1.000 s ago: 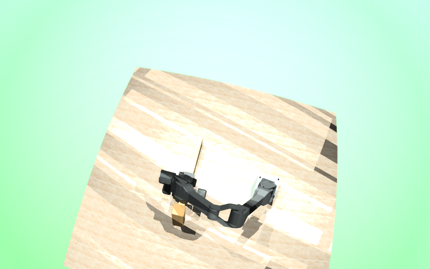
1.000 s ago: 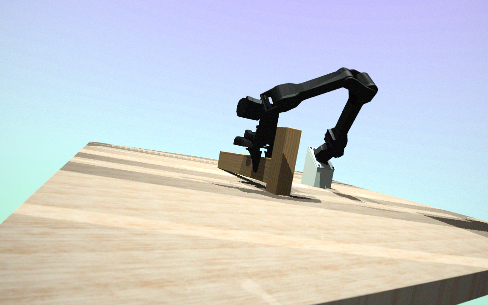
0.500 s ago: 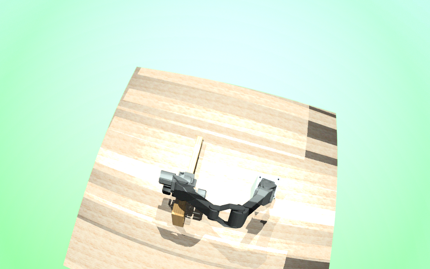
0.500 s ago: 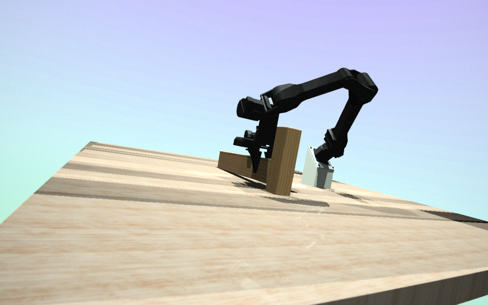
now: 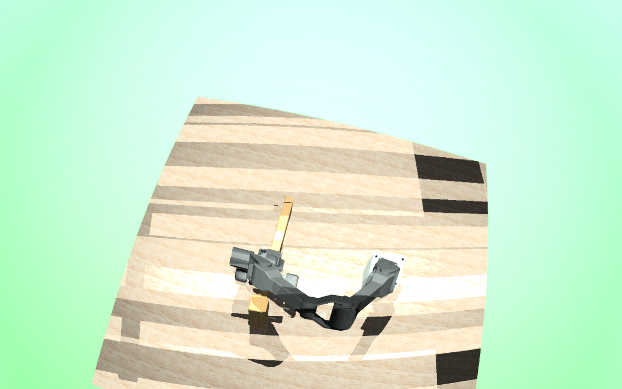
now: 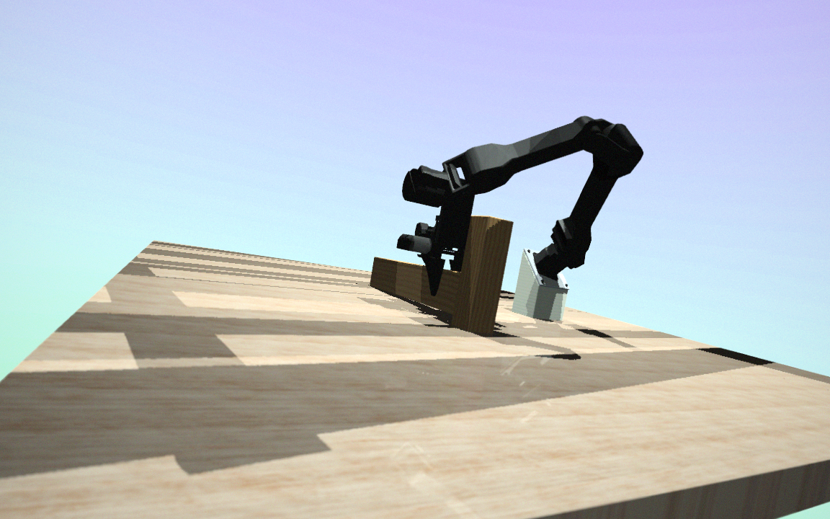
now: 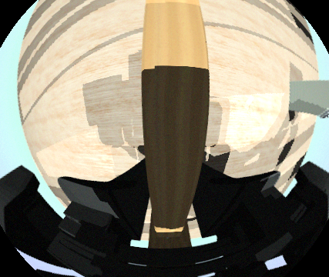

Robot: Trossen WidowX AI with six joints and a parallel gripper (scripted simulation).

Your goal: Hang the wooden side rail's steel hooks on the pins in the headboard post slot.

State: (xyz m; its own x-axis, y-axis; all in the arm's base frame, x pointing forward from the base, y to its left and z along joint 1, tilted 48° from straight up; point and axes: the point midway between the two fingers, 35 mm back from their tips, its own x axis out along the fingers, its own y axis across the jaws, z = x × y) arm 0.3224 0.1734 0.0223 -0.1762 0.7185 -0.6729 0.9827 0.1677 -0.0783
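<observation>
The upright headboard post lies 110 mm to the left of my gripper tip, 50 mm above it and 10 mm behind it.
</observation>
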